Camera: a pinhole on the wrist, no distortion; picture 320 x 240 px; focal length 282.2 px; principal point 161.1 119.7 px. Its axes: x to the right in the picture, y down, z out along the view. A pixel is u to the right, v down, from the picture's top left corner.
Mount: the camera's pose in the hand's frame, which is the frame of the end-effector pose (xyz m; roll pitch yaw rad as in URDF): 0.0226 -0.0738 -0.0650 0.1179 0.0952 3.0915
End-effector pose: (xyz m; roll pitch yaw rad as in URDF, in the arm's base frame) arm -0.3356 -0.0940 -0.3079 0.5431 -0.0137 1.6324
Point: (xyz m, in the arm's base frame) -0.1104 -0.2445 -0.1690
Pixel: 302.9 196.8
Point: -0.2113 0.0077 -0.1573
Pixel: 55.5 105.3
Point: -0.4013 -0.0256 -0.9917
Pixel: behind the camera
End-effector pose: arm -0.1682 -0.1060 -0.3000 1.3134 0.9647 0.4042
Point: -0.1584 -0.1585 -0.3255
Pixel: 160.3 60.9
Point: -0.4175 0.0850 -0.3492
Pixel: behind the camera
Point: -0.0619 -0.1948 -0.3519
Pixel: 56.9 54.1
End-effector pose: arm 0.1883 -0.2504 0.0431 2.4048 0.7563 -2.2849
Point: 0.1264 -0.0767 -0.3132
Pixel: 19.7 164.4
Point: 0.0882 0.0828 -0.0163
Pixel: 221.0 36.9
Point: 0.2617 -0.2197 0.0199
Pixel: 309.8 151.7
